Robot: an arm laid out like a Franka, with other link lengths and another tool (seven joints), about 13 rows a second.
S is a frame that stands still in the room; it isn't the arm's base.
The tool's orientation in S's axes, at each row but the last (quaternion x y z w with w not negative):
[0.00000 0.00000 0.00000 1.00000]
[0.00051 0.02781 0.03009 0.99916]
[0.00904 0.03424 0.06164 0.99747]
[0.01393 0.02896 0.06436 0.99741]
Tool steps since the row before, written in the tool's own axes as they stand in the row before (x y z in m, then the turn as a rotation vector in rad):
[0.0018 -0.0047 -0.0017 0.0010 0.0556 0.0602]
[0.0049 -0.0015 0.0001 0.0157 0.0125 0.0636]
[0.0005 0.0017 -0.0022 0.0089 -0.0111 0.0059]
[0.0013 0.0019 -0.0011 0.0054 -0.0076 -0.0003]
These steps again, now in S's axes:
[0.0018 -0.0047 -0.0017 0.0010 0.0556 0.0602]
[0.0050 -0.0012 -0.0002 0.0184 0.0135 0.0627]
[0.0001 0.0018 -0.0022 0.0106 -0.0100 0.0050]
[0.0010 0.0021 -0.0011 0.0063 -0.0068 -0.0008]

